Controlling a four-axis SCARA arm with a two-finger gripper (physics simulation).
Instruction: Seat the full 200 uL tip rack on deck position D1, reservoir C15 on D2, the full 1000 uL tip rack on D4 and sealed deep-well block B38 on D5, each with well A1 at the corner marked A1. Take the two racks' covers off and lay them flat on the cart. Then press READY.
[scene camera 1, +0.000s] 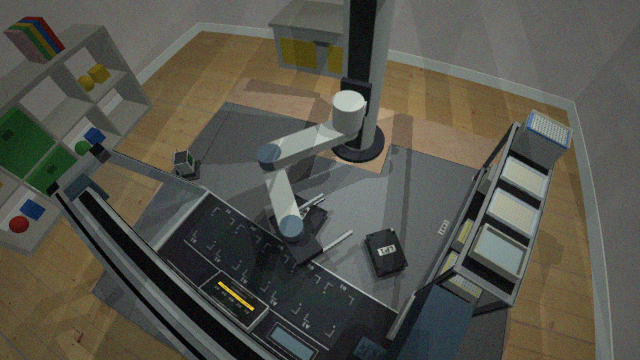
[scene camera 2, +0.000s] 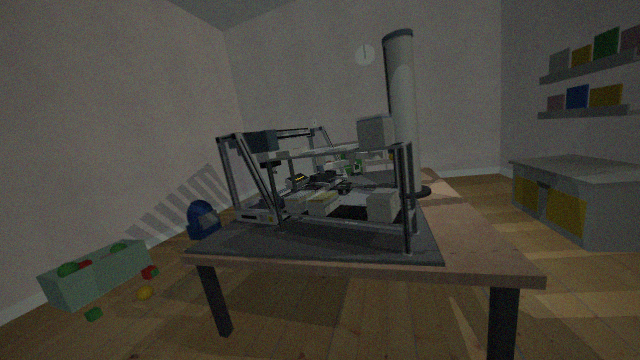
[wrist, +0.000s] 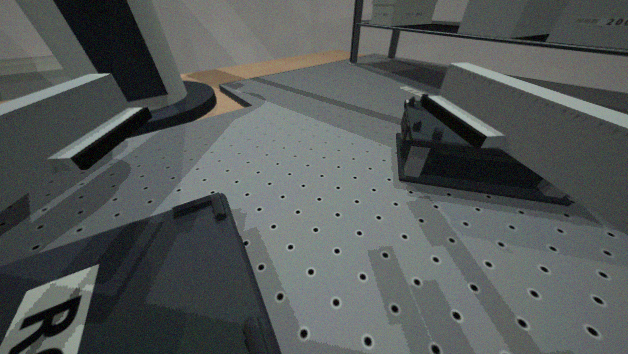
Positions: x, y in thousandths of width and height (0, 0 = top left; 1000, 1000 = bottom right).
Note:
My gripper (scene camera 1: 527, 593) holds nothing. Further things: a greyish tray (scene camera 1: 777, 699) and a black plate marked LP1 (scene camera 1: 602, 688).
My gripper is seen too in the wrist view (wrist: 463, 256). The wrist view does not show the greyish tray: it is out of frame.

